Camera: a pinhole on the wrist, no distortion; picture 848 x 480 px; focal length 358.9 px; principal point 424.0 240.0 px. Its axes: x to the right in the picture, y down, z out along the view. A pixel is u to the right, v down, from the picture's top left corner.
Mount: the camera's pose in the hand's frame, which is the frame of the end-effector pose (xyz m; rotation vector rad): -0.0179 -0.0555 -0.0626 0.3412 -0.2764 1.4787
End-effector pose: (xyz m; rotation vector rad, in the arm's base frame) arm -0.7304 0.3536 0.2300 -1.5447 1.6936 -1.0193
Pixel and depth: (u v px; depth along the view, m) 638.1 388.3 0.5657
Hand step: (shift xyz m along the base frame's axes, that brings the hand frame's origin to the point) 0.5121 0.1302 -0.3589
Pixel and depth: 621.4 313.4 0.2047
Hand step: 0.1664 0.0222 -0.0648
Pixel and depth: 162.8 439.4 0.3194
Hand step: 0.3493 0.1756 0.2412
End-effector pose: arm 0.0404 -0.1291 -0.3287 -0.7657 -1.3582 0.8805
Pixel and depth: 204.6 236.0 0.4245
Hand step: -0.1886 -0.2489 0.4073
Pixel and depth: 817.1 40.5 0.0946
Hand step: -0.0612 0.0370 0.0265
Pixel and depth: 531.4 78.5 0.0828
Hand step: -0.0153 -0.0127 0.0714
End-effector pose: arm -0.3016 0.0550 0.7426 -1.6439 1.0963 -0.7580
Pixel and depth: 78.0 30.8 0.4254
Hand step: 0.4068 -0.0638 0.5239
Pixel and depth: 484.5 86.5 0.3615
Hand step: 0.3524 -0.0124 0.0453
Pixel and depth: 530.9 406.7 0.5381
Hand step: 0.3755 0.4262 -0.0634
